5 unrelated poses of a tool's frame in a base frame.
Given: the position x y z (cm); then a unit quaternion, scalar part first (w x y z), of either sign.
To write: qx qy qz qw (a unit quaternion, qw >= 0); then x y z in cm. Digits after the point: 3 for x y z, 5 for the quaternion.
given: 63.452 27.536 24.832 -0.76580 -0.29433 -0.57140 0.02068
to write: 0.29433 0.57140 -0.02068 0.76580 63.452 27.536 24.832
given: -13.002 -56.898 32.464 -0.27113 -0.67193 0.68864 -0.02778
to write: 0.67193 -0.68864 0.02778 0.27113 -13.002 -56.898 32.464
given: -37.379 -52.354 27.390 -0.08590 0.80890 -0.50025 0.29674
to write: -0.80890 0.50025 -0.29674 0.08590 -37.379 -52.354 27.390
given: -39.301 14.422 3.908 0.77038 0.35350 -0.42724 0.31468
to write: 0.35350 -0.42724 0.31468 0.77038 -39.301 14.422 3.908
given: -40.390 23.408 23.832 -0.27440 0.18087 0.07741 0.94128
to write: -0.18087 -0.07741 -0.94128 0.27440 -40.390 23.408 23.832
